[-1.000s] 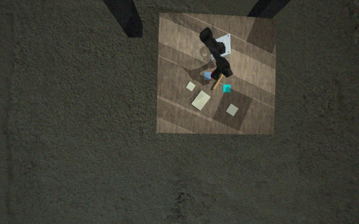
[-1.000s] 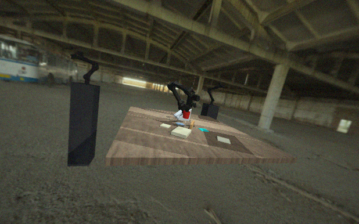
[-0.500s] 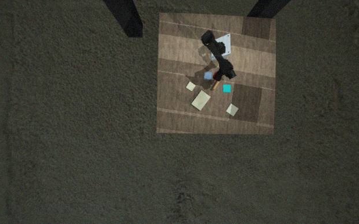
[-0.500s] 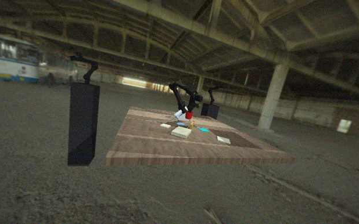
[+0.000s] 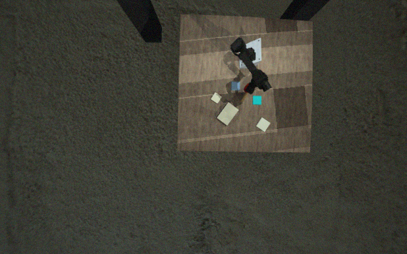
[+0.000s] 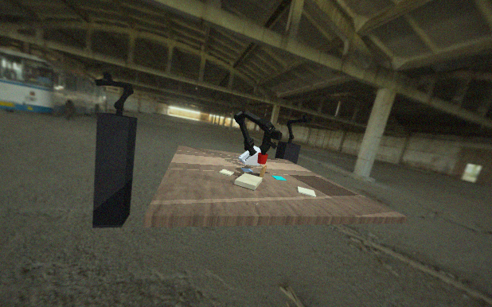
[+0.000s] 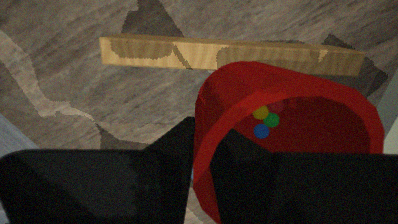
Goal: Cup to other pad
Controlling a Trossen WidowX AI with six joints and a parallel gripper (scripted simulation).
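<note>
Now: gripper tip 12 cm above the teal pad, 11 cm to the right of it and 10 cm short of it. Round my gripper tip: tan wooden stick 10 cm below, 4 cm ahead, 1 cm to the left; light blue pad 12 cm below, 10 cm to the right, 3 cm behind; red cup 3 cm ahead, 2 cm to the right.
</note>
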